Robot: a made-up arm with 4 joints. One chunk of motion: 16 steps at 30 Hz.
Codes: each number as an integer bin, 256 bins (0 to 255) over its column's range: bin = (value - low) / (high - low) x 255, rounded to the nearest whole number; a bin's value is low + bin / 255 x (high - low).
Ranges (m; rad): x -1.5..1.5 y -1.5..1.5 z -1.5..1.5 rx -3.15..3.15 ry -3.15..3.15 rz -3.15..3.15
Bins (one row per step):
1: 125 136 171 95 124 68
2: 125 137 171 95 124 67
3: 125 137 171 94 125 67
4: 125 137 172 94 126 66
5: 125 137 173 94 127 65
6: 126 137 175 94 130 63
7: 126 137 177 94 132 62
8: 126 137 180 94 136 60
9: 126 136 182 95 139 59
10: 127 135 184 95 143 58
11: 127 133 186 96 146 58
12: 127 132 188 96 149 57
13: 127 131 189 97 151 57
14: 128 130 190 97 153 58
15: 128 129 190 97 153 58
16: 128 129 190 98 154 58
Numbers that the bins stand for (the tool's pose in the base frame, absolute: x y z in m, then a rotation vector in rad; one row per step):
1: -0.0294 0.1000 0.5118 -0.8029 -0.0865 -1.4700
2: -0.0294 0.1118 0.5118 -0.8029 -0.0865 -1.4947
3: -0.0294 0.1118 0.5118 -0.8276 -0.0618 -1.4947
4: -0.0294 0.1118 0.5235 -0.8276 -0.0371 -1.5194
5: -0.0294 0.1118 0.5353 -0.8276 -0.0124 -1.5441
6: -0.0176 0.1118 0.5588 -0.8276 0.0618 -1.5935
7: -0.0176 0.1118 0.5824 -0.8276 0.1112 -1.6182
8: -0.0176 0.1118 0.6176 -0.8276 0.2100 -1.6676
9: -0.0176 0.1000 0.6412 -0.8029 0.2841 -1.6924
10: -0.0059 0.0882 0.6647 -0.8029 0.3829 -1.7171
11: -0.0059 0.0647 0.6882 -0.7782 0.4571 -1.7171
12: -0.0059 0.0529 0.7118 -0.7782 0.5312 -1.7418
13: -0.0059 0.0412 0.7235 -0.7535 0.5806 -1.7418
14: 0.0059 0.0294 0.7353 -0.7535 0.6300 -1.7171
15: 0.0059 0.0176 0.7353 -0.7535 0.6300 -1.7171
16: 0.0059 0.0176 0.7353 -0.7288 0.6547 -1.7171

